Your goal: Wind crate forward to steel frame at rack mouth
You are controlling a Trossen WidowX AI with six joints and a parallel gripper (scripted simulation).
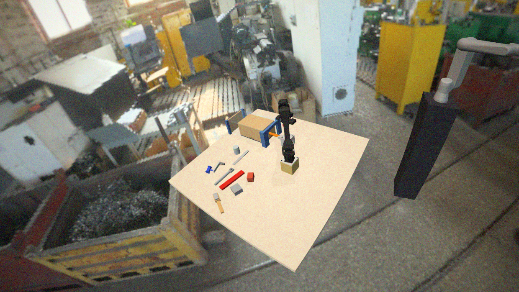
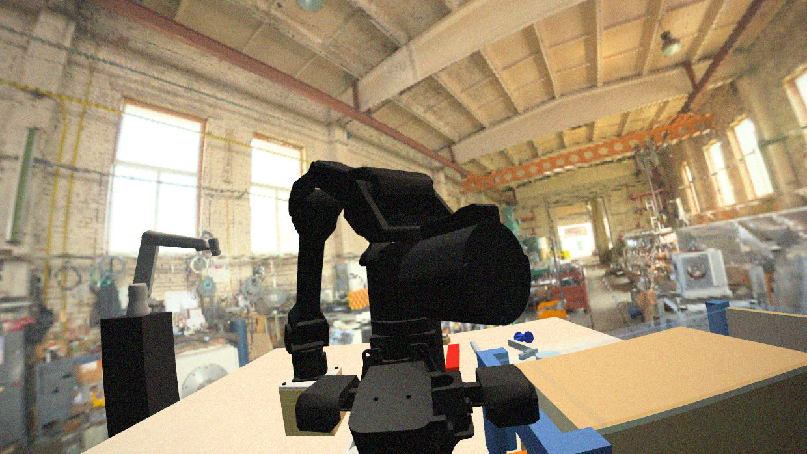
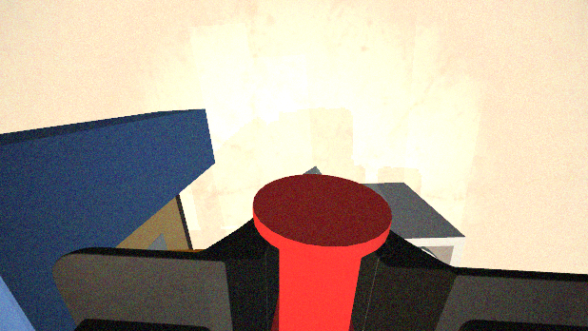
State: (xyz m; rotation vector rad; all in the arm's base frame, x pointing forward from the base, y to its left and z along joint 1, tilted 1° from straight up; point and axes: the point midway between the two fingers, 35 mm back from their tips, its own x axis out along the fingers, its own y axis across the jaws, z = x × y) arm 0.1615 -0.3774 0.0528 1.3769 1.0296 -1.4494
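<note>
Now: the red-knobbed winch handle 4 cm to the left of my gripper tip, 1 cm below it and 1 cm behind it. From my gripper tip the other things lie so: red knob 2 cm above, 1 cm to the left; then blue steel frame 12 cm ahead, 7 cm to the left, 1 cm below; then grey winch 9 cm to the left, 8 cm below, 5 cm behind.
</note>
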